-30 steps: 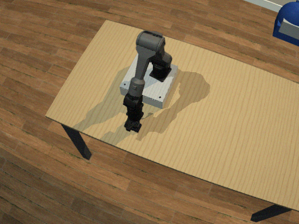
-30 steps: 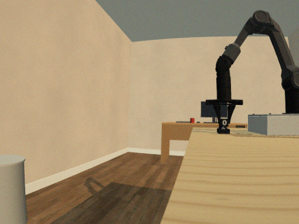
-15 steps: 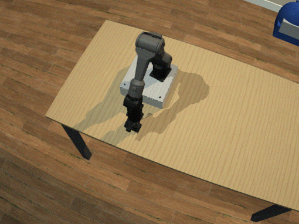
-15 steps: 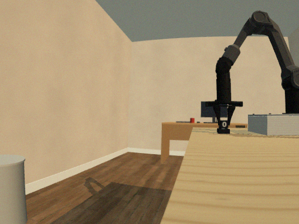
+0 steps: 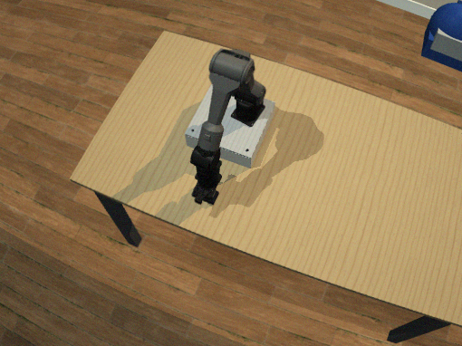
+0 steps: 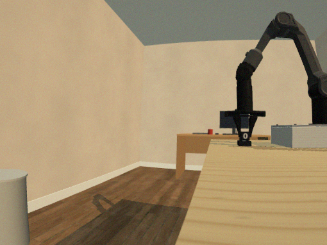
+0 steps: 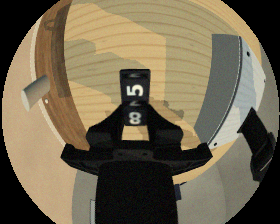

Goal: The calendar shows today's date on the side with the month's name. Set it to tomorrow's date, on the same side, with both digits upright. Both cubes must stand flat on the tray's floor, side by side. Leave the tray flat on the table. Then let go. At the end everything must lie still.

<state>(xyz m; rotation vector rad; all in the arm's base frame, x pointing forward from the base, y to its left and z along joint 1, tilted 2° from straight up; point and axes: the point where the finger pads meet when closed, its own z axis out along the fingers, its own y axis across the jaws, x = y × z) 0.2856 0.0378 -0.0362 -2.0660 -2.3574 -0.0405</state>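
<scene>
Now: the calendar tray 20 mm to the right of my hand and 30 mm below it. Round my hand: black calendar cube: 30 mm to the right, 10 mm below.
</scene>
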